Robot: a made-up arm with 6 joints.
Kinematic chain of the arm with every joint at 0, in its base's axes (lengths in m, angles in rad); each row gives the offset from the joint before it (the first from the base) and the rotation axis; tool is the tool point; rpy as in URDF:
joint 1: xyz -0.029 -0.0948 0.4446 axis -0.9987 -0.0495 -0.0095
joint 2: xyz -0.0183 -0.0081 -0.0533 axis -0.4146 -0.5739 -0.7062
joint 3: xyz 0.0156 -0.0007 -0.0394 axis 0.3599 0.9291 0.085
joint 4: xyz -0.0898 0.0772 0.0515 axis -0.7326 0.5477 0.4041
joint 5: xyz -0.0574 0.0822 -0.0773 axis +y
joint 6: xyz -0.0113 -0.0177 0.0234 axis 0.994 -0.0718 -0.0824
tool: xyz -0.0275 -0.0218 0.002 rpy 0 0 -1.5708
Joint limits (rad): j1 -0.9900..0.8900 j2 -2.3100..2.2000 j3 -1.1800..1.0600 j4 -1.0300..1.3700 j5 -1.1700..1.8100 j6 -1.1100..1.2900
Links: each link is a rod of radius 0.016 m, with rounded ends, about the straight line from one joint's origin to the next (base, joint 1, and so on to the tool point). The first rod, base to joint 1, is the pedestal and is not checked.
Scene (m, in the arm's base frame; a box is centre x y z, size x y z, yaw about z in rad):
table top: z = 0
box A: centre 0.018 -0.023 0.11 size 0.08 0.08 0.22 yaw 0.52
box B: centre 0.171 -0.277 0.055 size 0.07 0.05 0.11 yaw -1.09
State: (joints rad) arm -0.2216 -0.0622 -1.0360 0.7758 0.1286 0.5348
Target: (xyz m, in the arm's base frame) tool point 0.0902 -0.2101 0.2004
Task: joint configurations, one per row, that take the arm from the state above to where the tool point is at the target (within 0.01 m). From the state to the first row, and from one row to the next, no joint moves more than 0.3 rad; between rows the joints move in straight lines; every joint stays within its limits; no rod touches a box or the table.
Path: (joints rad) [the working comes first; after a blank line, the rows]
Joints at the target: 0.1807 1.0454 -1.1800 -0.0541 0.1722 0.6109
Straight joint move there: touches box A.

1: 0.0242 -0.0398 -1.0720 0.6349 0.0495 0.2756
2: 0.2700 -0.0174 -1.1080 0.4939 -0.0297 0.0164
3: 0.5158 0.0049 -1.1440 0.3530 -0.1088 -0.2428
4: 0.7616 0.0273 -1.1800 0.2121 -0.1879 -0.5020
5: 0.6164 0.2819 -1.1800 0.1455 -0.0979 -0.2238
6: 0.4712 0.5364 -1.1800 0.0790 -0.0079 0.0545
7: 0.3260 0.7909 -1.1800 0.0124 0.0822 0.3327
8: 0.1807 1.0454 -1.1800 -0.0541 0.1722 0.6109

